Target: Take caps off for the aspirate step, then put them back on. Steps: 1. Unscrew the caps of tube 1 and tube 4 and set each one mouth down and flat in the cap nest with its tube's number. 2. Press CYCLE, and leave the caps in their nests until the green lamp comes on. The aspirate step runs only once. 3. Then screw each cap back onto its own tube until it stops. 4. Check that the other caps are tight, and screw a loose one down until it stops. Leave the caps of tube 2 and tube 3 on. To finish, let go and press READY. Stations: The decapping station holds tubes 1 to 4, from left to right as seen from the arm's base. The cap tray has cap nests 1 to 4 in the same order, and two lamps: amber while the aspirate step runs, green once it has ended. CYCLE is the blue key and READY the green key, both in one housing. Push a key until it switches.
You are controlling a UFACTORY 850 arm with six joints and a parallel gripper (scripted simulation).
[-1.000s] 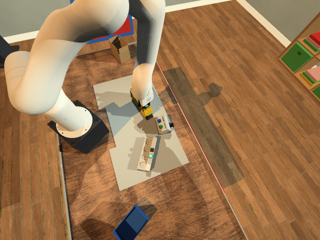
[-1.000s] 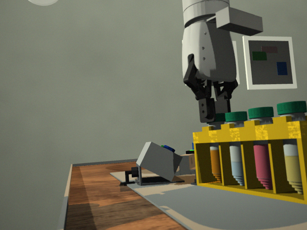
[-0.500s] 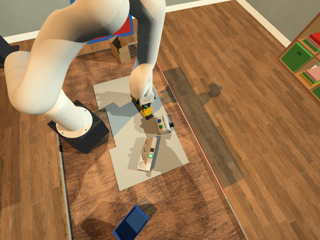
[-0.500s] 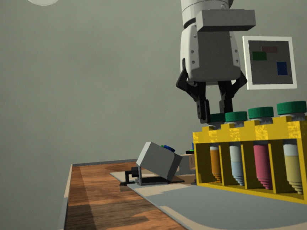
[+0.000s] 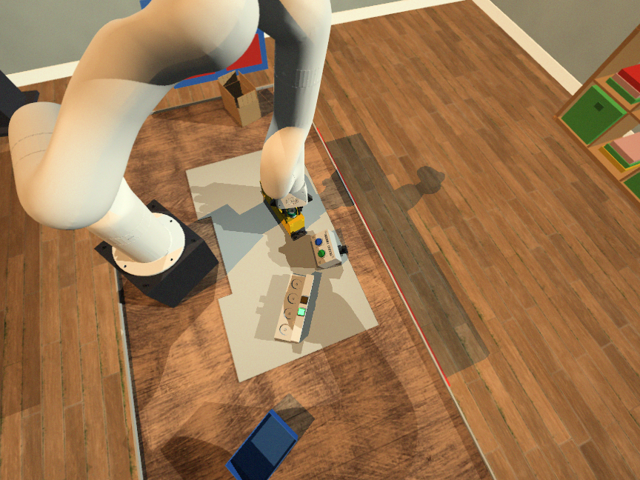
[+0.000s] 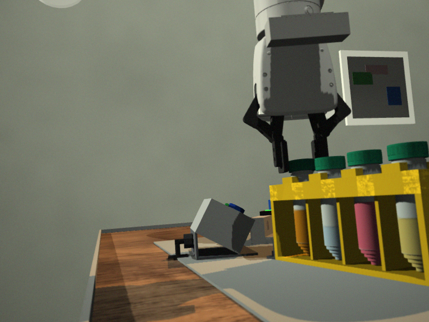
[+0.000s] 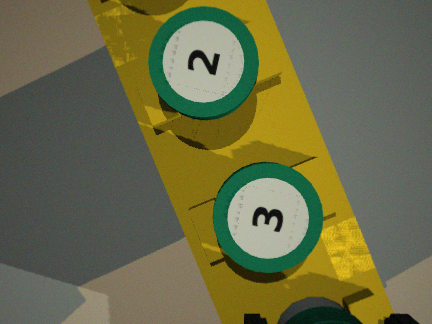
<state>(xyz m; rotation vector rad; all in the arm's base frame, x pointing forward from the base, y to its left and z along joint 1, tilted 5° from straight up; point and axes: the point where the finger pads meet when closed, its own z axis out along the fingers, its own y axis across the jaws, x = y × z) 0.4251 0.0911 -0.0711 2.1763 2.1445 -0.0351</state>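
My gripper is now 10 mm above the green cap. Round my hand: blue cycle key 70 mm ahead, 110 mm to the right, 60 mm below; grey key housing 90 mm ahead, 130 mm to the right, 80 mm below; green key 70 mm ahead, 150 mm to the right, 60 mm below.
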